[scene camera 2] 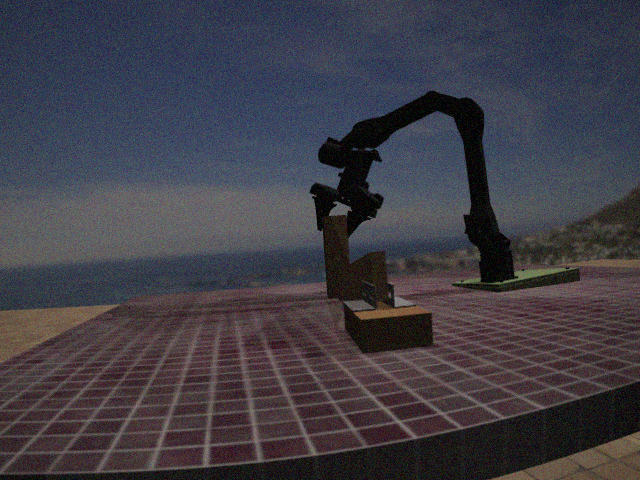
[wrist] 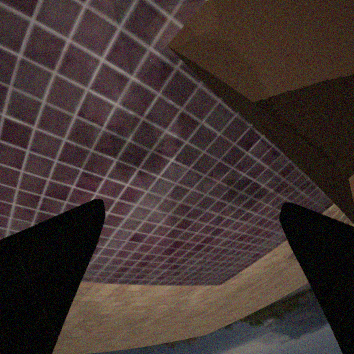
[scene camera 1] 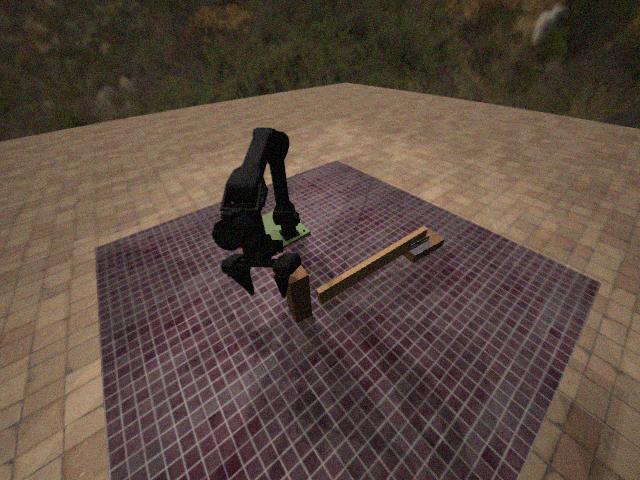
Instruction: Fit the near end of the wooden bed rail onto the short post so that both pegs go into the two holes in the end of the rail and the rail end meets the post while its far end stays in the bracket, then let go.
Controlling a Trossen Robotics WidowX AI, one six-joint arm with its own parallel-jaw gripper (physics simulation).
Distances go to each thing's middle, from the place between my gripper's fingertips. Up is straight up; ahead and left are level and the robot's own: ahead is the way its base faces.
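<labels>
Wooden bed rail [scene camera 2: 371,268]: 360 mm to the left of my hand, 90 mm below it. Short wooden post [scene camera 2: 335,235]: my hand 70 mm to the right of it, 50 mm above it.
</labels>
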